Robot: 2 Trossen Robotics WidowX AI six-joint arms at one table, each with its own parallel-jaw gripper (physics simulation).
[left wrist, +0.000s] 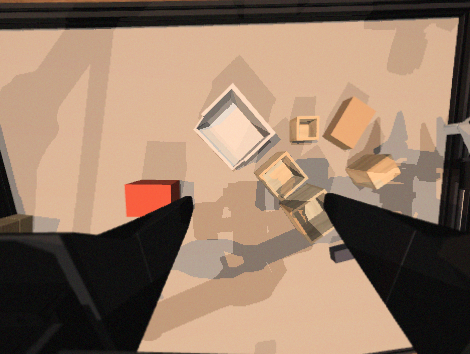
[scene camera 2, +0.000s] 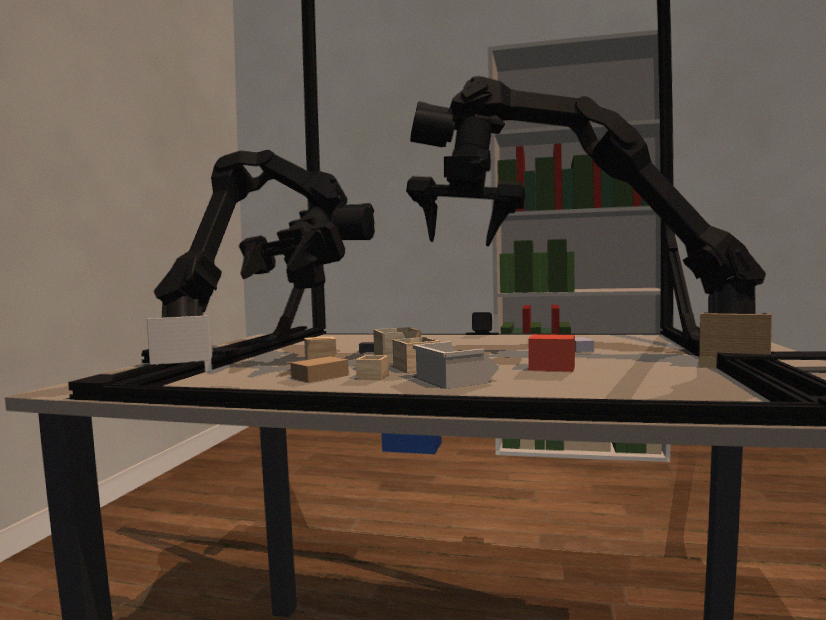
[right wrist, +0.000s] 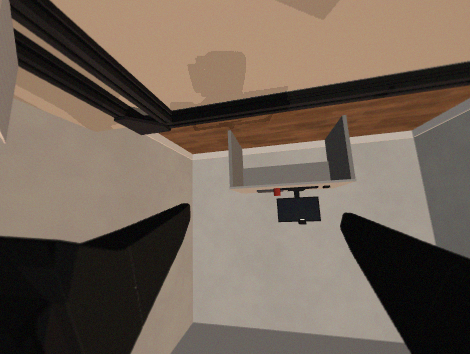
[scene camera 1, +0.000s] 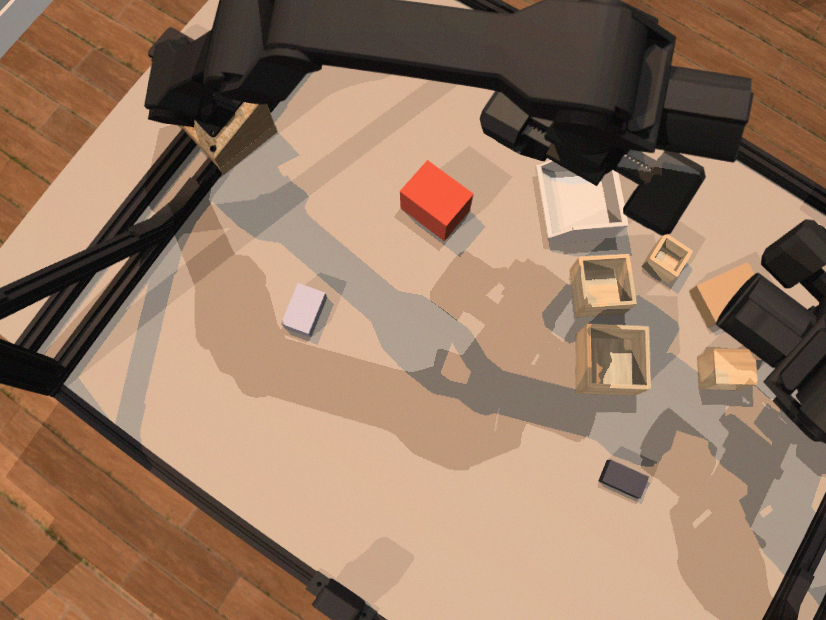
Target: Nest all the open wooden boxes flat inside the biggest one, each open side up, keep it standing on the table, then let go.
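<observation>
The biggest open wooden box stands open side up, empty. A medium open wooden box stands beside it, open side up. The smallest open wooden box stands open side up near the medium one. None is inside another. My left gripper is open and empty, high above the table; one finger covers a corner of the biggest box in the left wrist view. My right gripper is open and empty, raised and facing away from the boxes.
A white open tray stands near the boxes. A pale wooden block, a tan block, a red block, a lavender block and a dark block lie around.
</observation>
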